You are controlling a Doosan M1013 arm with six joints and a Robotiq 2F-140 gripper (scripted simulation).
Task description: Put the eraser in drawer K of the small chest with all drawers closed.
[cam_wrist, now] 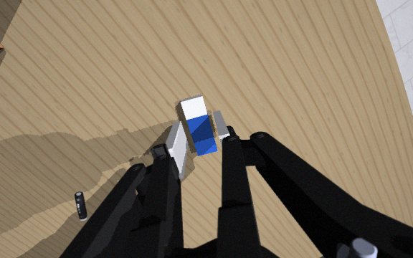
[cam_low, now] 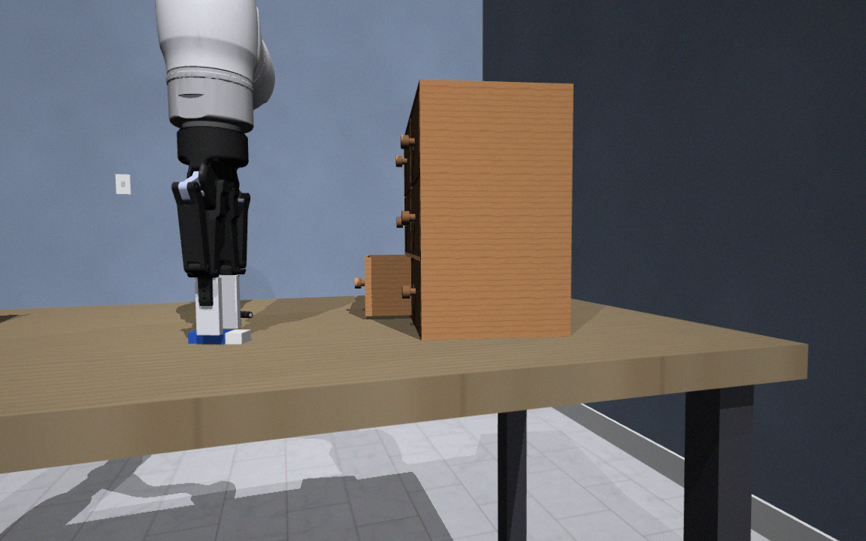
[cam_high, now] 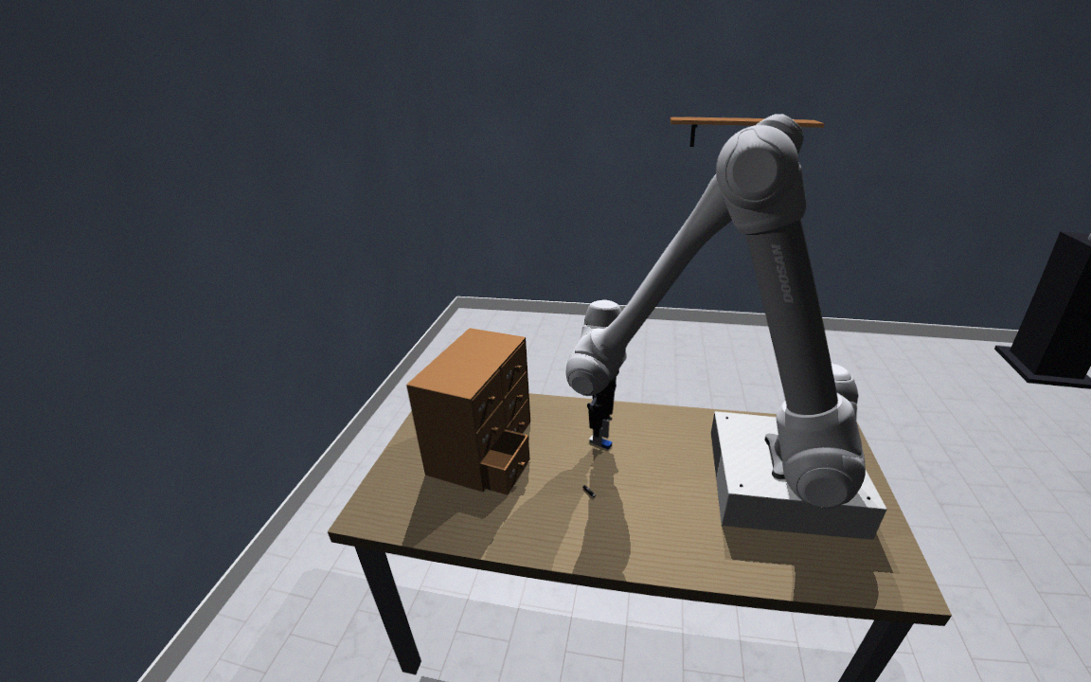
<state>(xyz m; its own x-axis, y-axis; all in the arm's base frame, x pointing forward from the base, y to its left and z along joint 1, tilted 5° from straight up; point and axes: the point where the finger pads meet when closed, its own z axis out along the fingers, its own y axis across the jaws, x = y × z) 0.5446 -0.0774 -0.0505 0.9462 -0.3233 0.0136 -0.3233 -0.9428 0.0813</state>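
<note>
Now: the eraser 10 mm ahead of my hand and 40 mm below it. Round my hand: drawer: 280 mm ahead, 180 mm to the left, 20 mm below; then small black cylinder: 200 mm to the left, 40 mm below.
</note>
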